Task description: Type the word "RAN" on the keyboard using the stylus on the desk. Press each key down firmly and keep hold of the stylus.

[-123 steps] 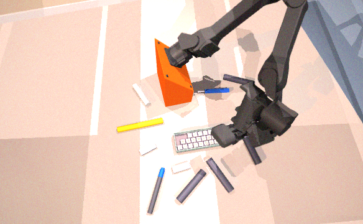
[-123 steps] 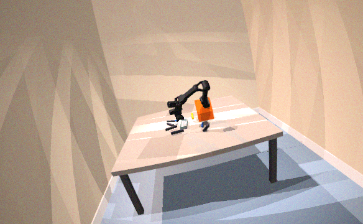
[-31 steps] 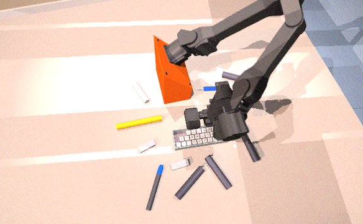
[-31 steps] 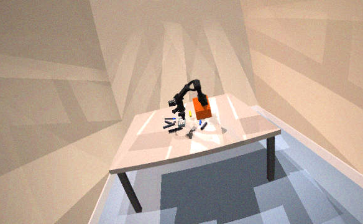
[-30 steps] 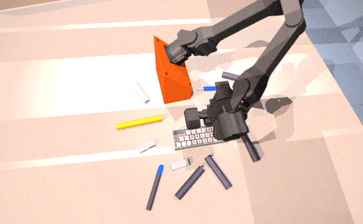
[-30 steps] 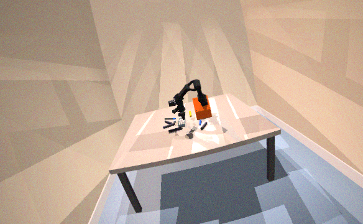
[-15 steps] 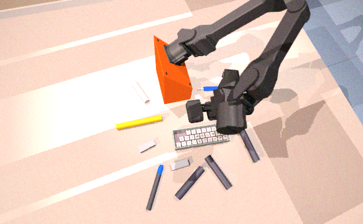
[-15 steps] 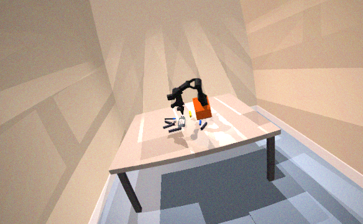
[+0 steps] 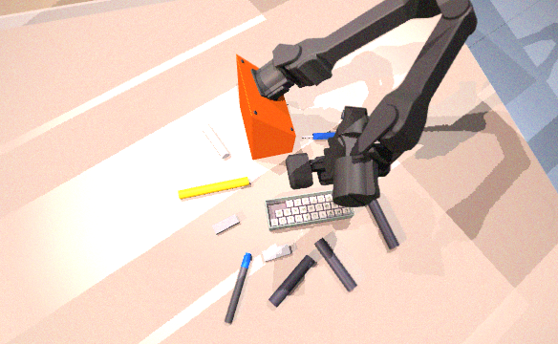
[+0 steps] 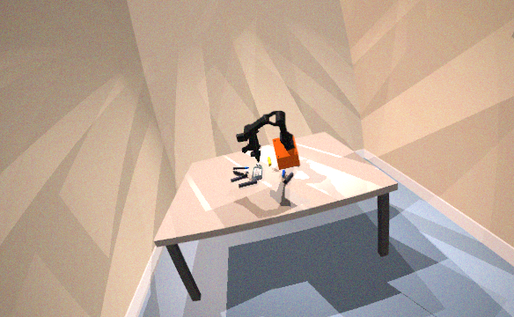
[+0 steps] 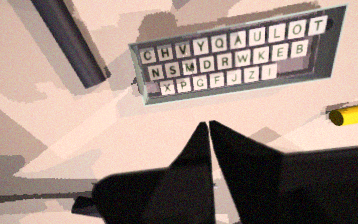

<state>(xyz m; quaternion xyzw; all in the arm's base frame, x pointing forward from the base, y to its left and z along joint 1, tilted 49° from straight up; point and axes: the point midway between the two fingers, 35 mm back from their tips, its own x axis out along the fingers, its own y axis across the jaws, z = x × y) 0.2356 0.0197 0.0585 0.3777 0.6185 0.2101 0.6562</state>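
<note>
Now: the blue stylus 140 mm behind my gripper tip, 90 mm below it and 60 mm to the left of it. Round my gripper tip: grey stylus tip: 150 mm behind, 90 mm below, 20 mm to the left; then blue-capped pen: 230 mm to the right, 100 mm ahead, 90 mm below; then yellow pencil: 220 mm to the right, 100 mm behind, 90 mm below.
</note>
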